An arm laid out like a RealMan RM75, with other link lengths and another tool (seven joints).
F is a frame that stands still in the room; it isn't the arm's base.
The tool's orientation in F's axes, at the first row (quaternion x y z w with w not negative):
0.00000 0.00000 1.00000 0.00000
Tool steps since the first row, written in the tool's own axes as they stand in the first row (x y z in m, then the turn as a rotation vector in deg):
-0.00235 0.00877 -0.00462 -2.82 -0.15 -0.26
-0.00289 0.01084 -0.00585 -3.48 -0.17 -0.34
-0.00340 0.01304 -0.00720 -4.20 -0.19 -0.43
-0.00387 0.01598 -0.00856 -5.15 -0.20 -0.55
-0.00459 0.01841 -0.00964 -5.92 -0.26 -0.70
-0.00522 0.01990 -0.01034 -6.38 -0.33 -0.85
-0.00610 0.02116 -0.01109 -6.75 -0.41 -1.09
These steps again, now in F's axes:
0.00235 -0.00877 -0.00462 2.82 0.15 -0.26
0.00289 -0.01084 -0.00585 3.48 0.17 -0.34
0.00340 -0.01304 -0.00720 4.20 0.19 -0.43
0.00387 -0.01598 -0.00856 5.15 0.20 -0.55
0.00459 -0.01841 -0.00964 5.92 0.26 -0.70
0.00522 -0.01990 -0.01034 6.38 0.33 -0.85
0.00610 -0.02116 -0.01109 6.75 0.41 -1.09

